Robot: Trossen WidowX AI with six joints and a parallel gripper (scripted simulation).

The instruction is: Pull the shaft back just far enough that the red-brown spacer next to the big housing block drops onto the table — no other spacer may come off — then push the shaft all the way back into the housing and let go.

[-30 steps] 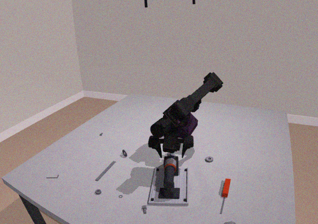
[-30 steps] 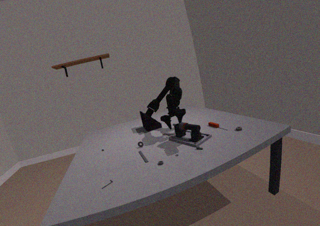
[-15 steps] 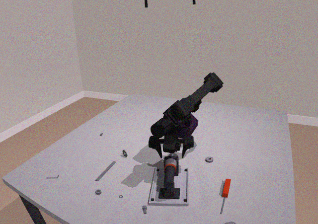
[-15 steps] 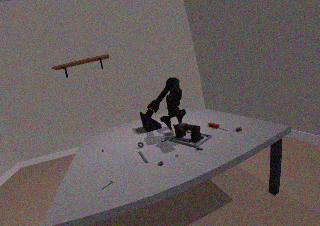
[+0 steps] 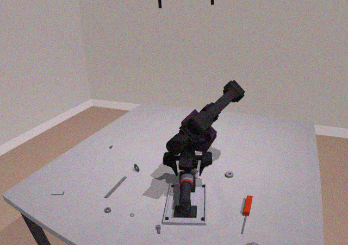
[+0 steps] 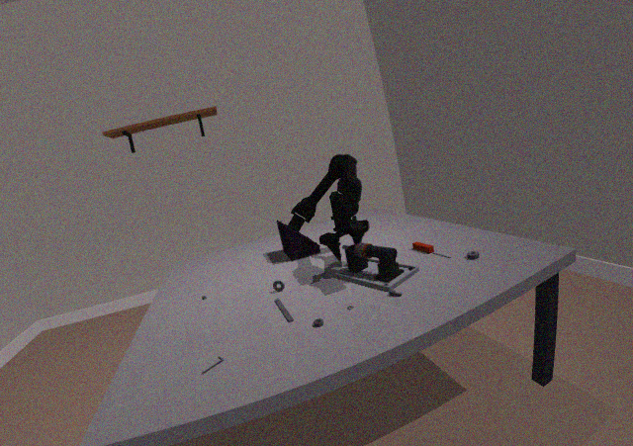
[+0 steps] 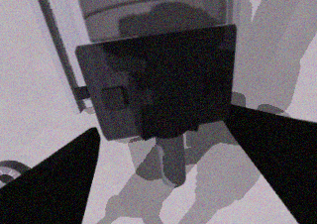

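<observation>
The grey shaft is 7 cm ahead of my gripper tip, 1 cm to the left of it and 3 cm above it. The rest, counted from my gripper tip: flat metal bar 10 cm ahead, 29 cm to the right, 5 cm below; small bolt 27 cm ahead, 2 cm to the right, 4 cm below; light grey spacer 8 cm ahead, 2 cm to the left, 3 cm above.
</observation>
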